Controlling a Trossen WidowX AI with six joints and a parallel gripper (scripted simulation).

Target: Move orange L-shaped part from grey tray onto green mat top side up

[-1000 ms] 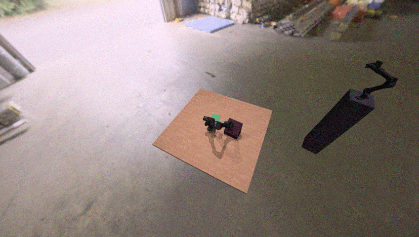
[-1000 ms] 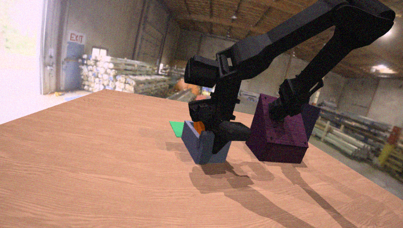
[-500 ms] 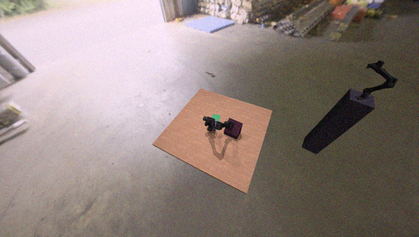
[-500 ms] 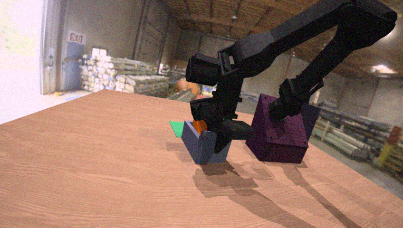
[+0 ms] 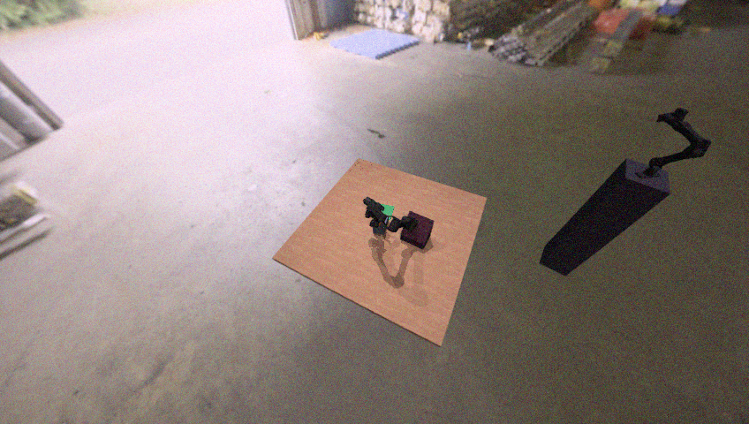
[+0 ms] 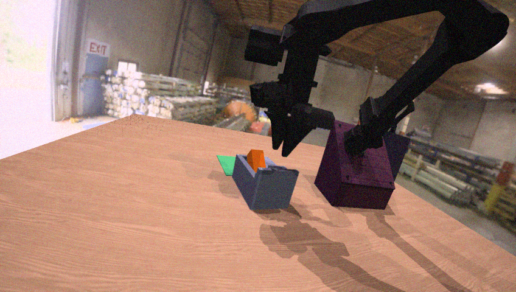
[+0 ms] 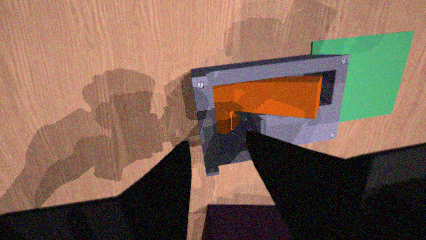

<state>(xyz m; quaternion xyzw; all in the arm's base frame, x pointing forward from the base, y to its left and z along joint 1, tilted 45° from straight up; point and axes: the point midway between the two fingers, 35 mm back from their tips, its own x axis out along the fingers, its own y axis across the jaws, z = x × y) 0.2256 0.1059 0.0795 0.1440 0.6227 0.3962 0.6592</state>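
My gripper tip is 1 cm short of the orange L-shaped part, 4 cm to the left of it and 8 cm above it. Round my gripper tip: green mat 7 cm ahead, 21 cm to the right, 14 cm below.
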